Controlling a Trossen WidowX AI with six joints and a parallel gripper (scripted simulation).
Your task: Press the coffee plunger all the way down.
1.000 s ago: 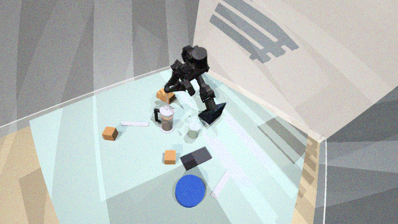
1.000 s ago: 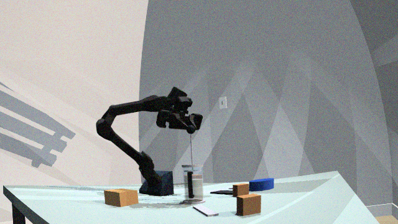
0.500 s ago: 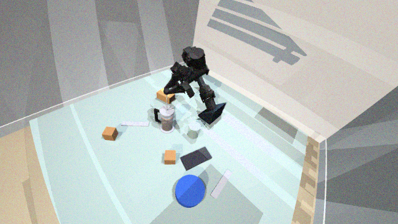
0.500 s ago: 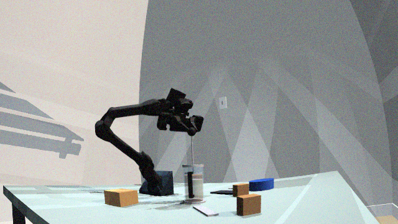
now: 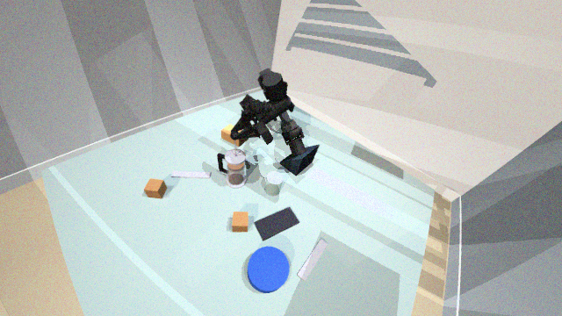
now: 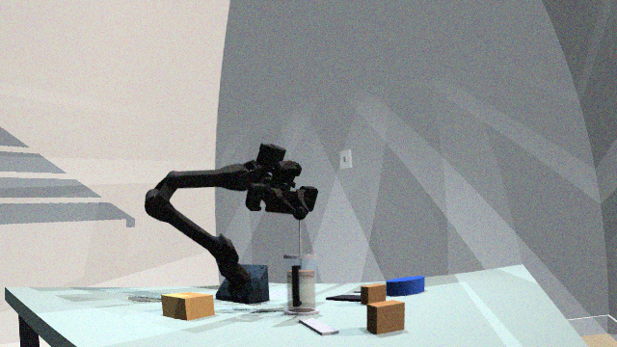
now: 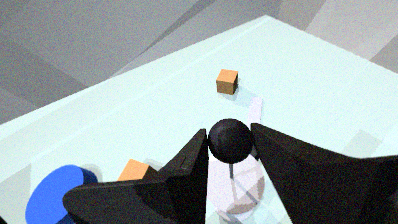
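The coffee press lies 12 cm below my gripper tip and 1 cm to the right of it. Round my gripper tip: dark slab 25 cm to the left, 24 cm below, 2 cm ahead; blue disc 32 cm to the left, 22 cm below, 16 cm ahead; grey cup 20 cm below, 14 cm to the left, 8 cm behind.
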